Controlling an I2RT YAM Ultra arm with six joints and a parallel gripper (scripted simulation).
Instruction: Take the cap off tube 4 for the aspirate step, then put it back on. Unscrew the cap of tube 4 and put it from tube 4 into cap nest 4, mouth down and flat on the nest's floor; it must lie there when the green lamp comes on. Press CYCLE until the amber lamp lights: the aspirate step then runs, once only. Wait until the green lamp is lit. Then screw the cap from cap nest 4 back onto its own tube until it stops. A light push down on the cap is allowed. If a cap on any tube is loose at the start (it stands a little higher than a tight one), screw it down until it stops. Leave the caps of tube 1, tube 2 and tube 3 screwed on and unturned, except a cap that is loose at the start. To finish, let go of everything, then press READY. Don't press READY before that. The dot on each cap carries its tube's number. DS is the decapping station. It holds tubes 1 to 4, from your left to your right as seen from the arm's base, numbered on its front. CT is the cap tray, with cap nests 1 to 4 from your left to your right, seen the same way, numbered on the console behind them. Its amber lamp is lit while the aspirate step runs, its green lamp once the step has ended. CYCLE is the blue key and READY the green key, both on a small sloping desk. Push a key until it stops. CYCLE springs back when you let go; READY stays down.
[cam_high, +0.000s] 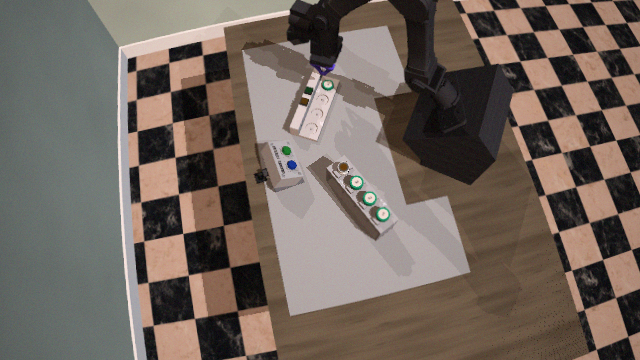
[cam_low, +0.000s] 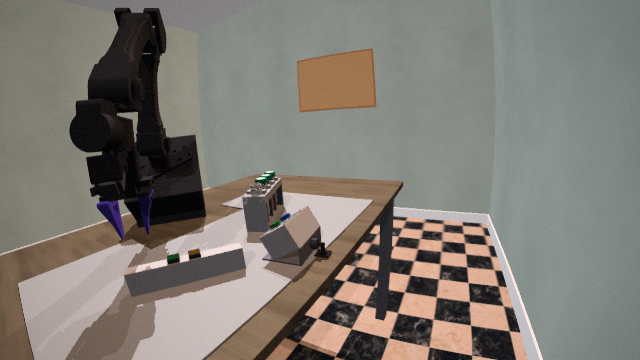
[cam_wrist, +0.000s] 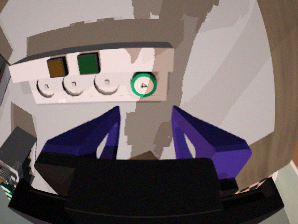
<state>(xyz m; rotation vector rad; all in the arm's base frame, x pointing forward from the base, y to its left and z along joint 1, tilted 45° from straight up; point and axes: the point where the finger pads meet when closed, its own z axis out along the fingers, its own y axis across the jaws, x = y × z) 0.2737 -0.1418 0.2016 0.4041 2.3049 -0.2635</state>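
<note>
The green ready key lies 15 cm ahead of my hand, 23 cm to the left of it and 4 cm below it. From my hand the other things lie so: cap 3: 2 cm behind, 37 cm to the left, 1 cm above; cap 2: 4 cm behind, 41 cm to the left, 1 cm above; blue cycle key: 14 cm ahead, 27 cm to the left, 4 cm below.
</note>
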